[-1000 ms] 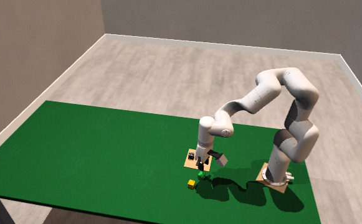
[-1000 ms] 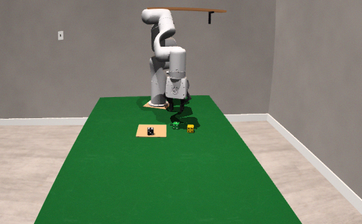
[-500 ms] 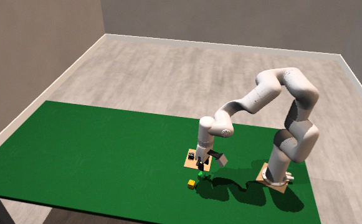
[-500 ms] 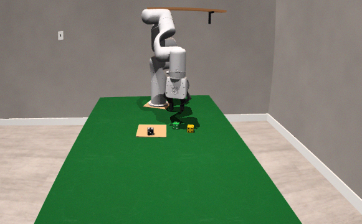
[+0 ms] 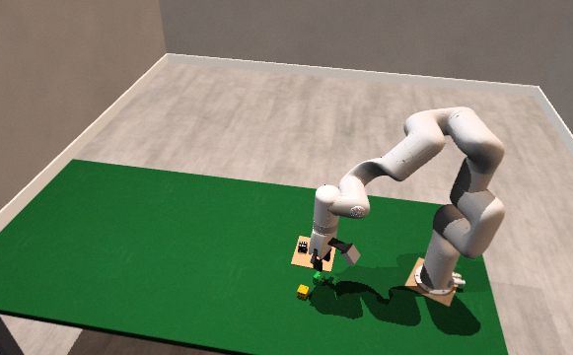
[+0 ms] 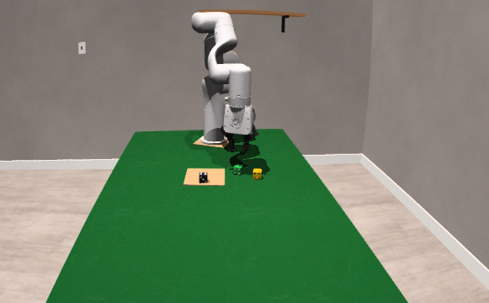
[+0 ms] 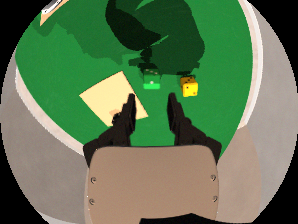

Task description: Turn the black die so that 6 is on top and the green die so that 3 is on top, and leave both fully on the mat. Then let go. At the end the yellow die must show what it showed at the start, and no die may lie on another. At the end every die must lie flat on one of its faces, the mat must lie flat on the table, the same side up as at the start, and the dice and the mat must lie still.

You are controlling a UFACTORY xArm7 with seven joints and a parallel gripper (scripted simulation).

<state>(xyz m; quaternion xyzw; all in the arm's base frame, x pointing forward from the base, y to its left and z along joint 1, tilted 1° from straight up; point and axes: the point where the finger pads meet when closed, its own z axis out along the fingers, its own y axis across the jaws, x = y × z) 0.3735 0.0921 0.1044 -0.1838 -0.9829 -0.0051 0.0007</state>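
Right now my hand is 90 mm above the green die. From my hand the other things lie so: tan mat 120 mm to the right, 100 mm below, 40 mm ahead; yellow die 90 mm below, 70 mm to the left, 40 mm ahead; black die 120 mm to the right, 90 mm below, 80 mm ahead.
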